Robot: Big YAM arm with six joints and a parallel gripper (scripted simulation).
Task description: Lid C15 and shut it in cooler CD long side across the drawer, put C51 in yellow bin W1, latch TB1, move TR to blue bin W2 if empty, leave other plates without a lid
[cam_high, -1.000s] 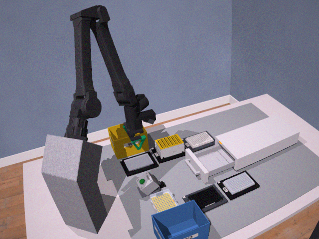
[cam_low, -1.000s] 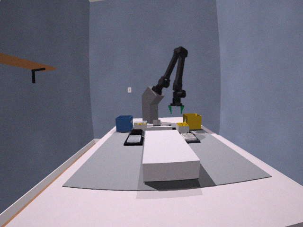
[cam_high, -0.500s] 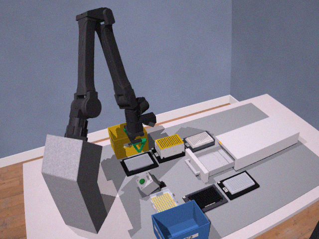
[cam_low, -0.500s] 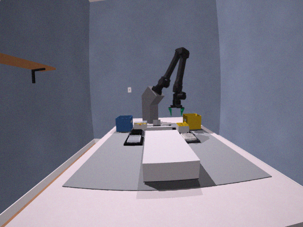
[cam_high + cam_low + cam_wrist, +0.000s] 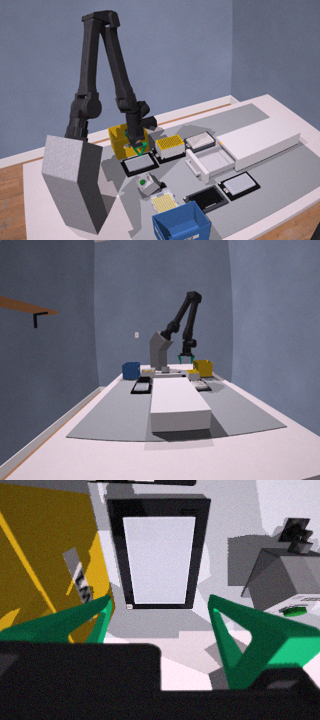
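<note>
Now: the clear plate lid 90 mm below my hand. Also, from my hand: yellow bin W1: 150 mm to the left, 70 mm below, 40 mm behind; then green key DONE: 190 mm to the right, 40 mm below; then tip rack TR: 160 mm ahead, 50 mm to the left, 50 mm below.
</note>
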